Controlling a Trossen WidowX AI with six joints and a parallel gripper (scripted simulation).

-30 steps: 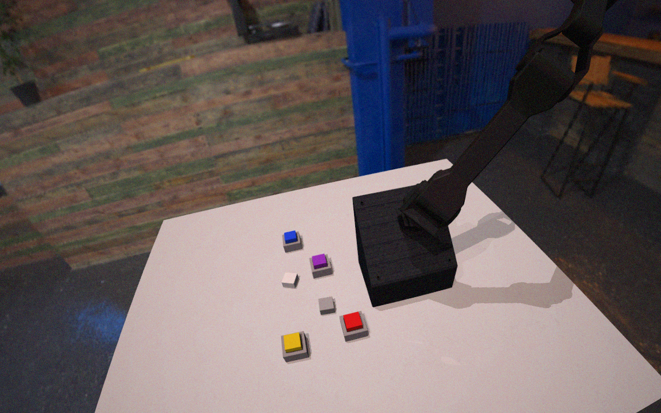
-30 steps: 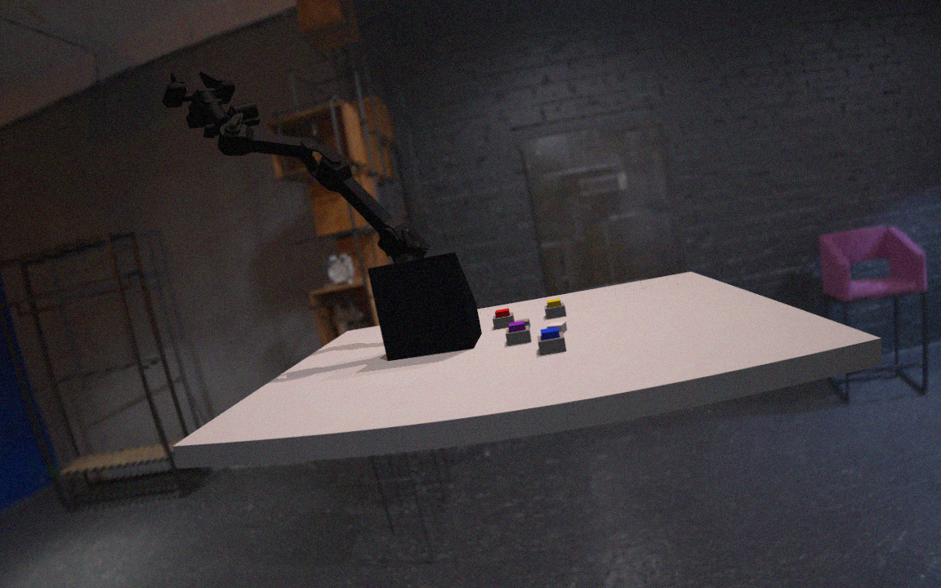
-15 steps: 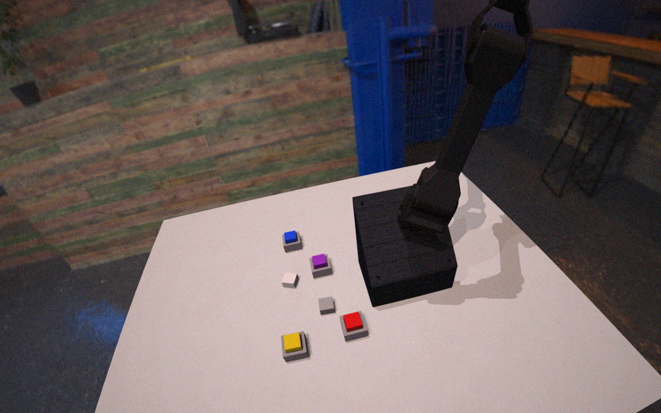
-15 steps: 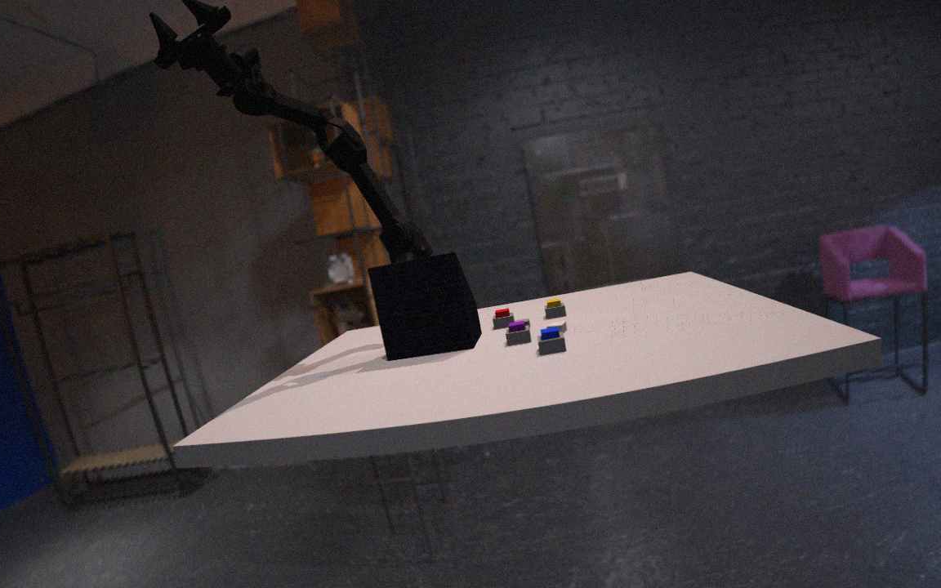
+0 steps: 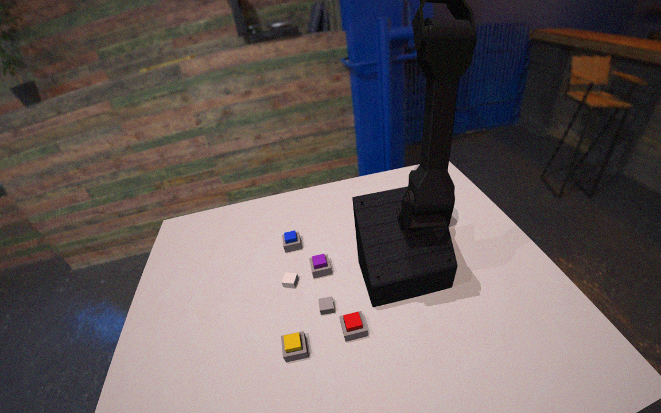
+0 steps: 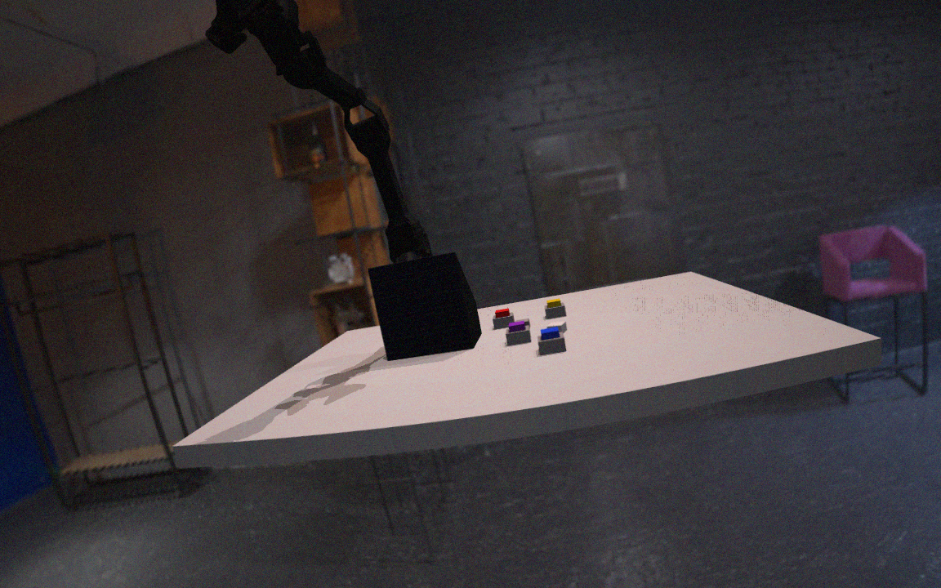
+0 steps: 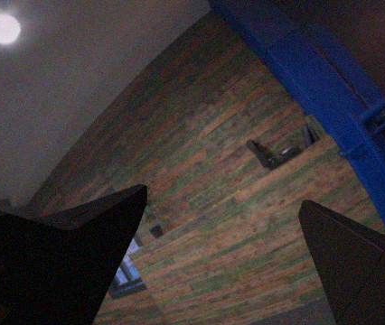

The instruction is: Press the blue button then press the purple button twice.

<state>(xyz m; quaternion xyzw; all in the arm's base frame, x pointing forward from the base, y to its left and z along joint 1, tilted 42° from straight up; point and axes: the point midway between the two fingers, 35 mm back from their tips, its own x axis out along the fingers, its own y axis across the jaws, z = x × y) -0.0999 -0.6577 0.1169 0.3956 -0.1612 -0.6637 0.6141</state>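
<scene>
My gripper tip is 670 mm above the blue button, 350 mm short of it and 260 mm to the right of it. The rest, counted from my gripper tip: purple button 670 mm below, 380 mm to the left, 290 mm ahead; then white block 690 mm below, 390 mm to the left, 370 mm ahead; then grey block 690 mm below, 490 mm to the left, 290 mm ahead.
</scene>
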